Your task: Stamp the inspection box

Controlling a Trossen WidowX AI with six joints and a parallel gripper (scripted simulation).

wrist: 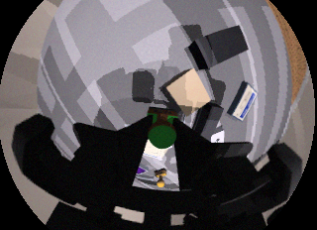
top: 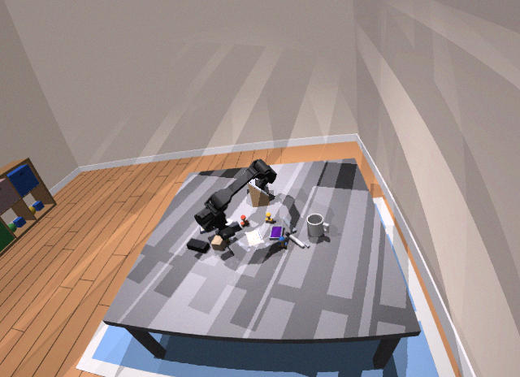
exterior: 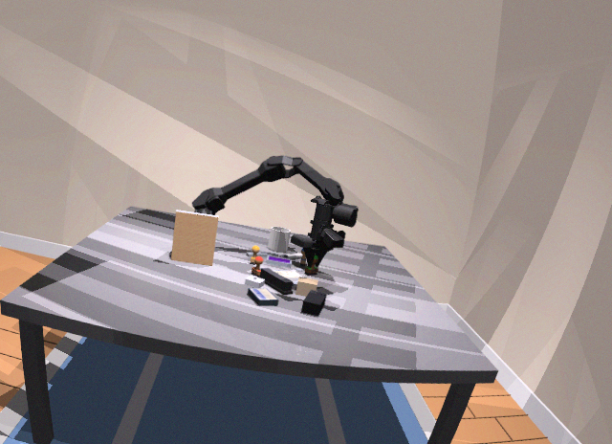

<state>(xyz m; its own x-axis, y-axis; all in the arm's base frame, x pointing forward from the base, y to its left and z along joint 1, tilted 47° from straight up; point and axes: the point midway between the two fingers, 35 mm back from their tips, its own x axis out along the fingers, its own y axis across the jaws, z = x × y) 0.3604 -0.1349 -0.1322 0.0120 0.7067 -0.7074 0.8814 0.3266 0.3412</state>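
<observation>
Right now my gripper tip is 50 mm to the left of the tan block, 50 mm above it and 20 mm past it. Round my gripper tip: green-knobbed stamp (10 mm below); then long black block (110 mm behind, 60 mm below); then cream card (130 mm to the left, 80 mm below, 50 mm behind).
</observation>
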